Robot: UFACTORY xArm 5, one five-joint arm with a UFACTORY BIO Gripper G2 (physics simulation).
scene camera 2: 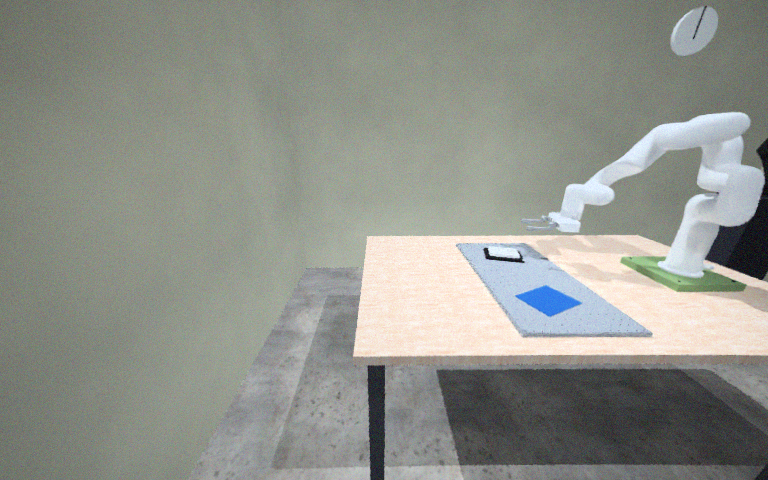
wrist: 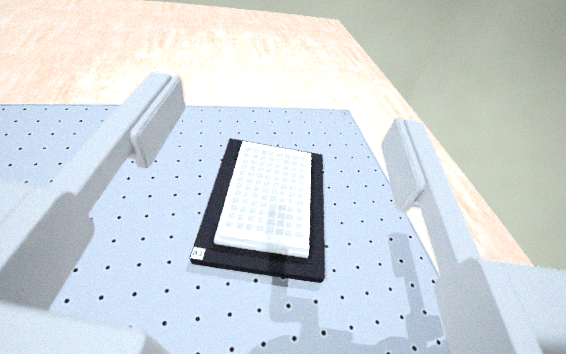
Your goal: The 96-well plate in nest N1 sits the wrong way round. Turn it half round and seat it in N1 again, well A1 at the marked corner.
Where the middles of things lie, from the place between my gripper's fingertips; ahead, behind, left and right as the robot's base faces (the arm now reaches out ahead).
I see my gripper 6 cm short of the white 96-well plate (wrist: pixel 267 208), 1 cm to the left of it and 14 cm above it. The rest, counted from my hand: black nest (wrist: pixel 237 259) (6 cm ahead, 1 cm to the right, 16 cm below); then blue square (scene camera 2: pixel 547 300) (2 cm ahead, 35 cm to the left, 16 cm below).
